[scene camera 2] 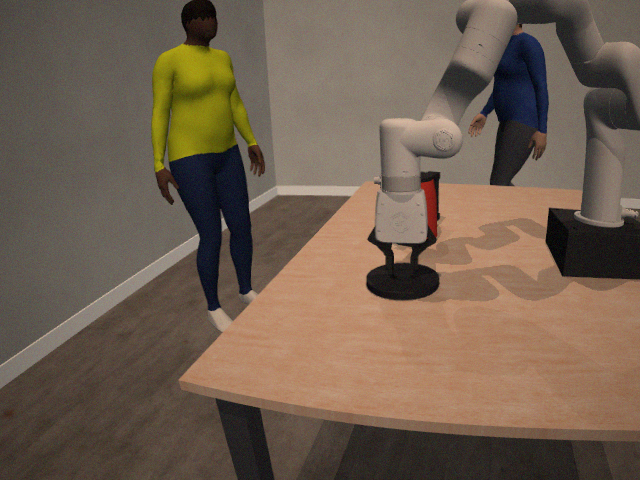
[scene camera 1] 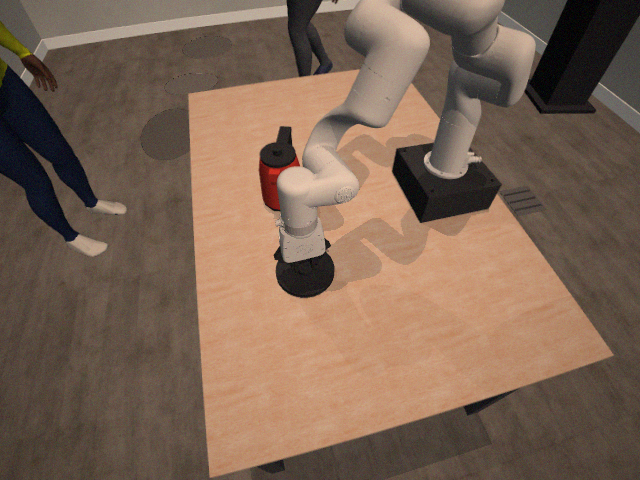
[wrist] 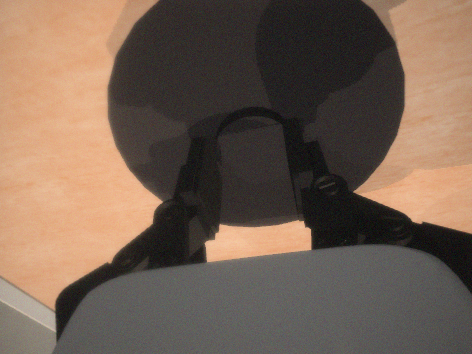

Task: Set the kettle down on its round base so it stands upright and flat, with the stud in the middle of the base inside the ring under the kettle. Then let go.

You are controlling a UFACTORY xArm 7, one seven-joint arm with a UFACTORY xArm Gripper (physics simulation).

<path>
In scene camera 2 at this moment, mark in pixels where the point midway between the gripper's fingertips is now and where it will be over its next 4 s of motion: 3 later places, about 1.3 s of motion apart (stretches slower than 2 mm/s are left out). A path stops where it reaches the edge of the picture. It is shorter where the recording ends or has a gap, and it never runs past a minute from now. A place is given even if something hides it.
My gripper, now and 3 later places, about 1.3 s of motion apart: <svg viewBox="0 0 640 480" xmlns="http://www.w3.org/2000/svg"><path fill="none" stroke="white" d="M401 273L399 181L398 151L413 159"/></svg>
</path>
